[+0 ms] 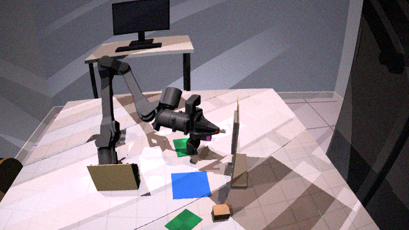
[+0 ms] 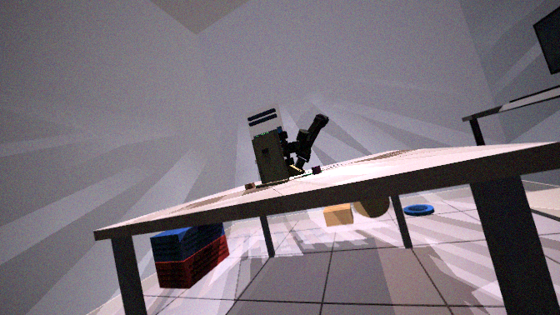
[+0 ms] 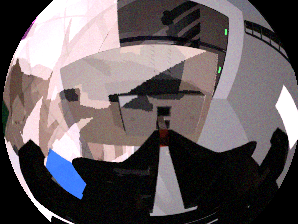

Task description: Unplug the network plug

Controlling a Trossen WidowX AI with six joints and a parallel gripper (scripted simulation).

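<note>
My gripper tip is 100 mm past the blue square, 60 mm to the left of it and 160 mm above it. The rest, counted from my gripper tip: upright panel 50 mm ahead, 20 mm to the right, 60 mm below; network plug 10 mm ahead.
</note>
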